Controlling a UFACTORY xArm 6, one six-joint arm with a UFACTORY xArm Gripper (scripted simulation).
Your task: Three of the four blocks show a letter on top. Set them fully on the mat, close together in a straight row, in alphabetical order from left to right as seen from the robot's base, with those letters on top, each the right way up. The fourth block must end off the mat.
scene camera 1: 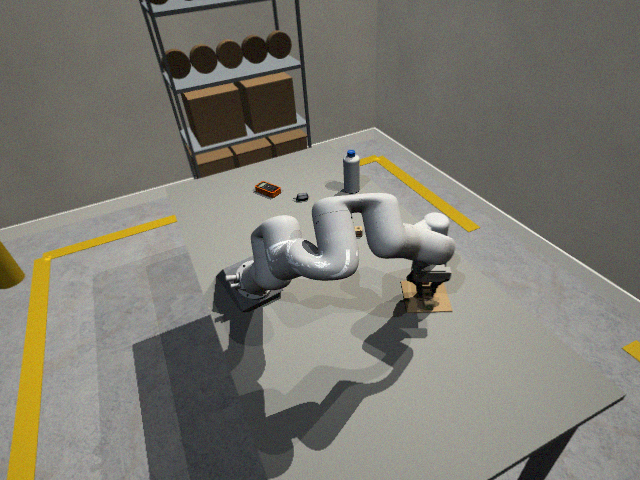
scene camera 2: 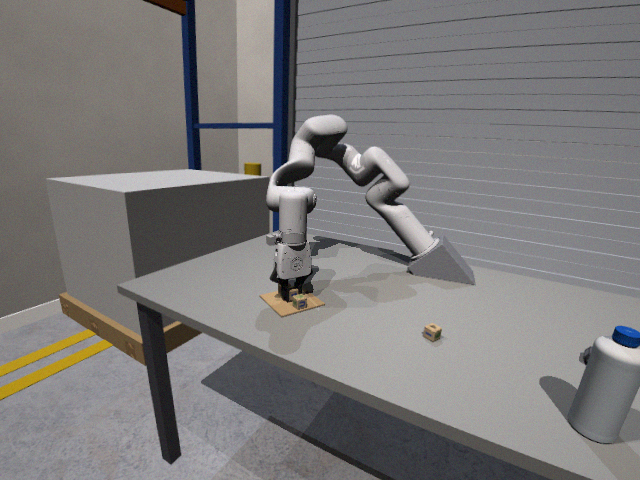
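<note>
Scene camera 1 shows a mat (scene camera 1: 413,302), and scene camera 2 shows the mat (scene camera 2: 283,308) too.
</note>
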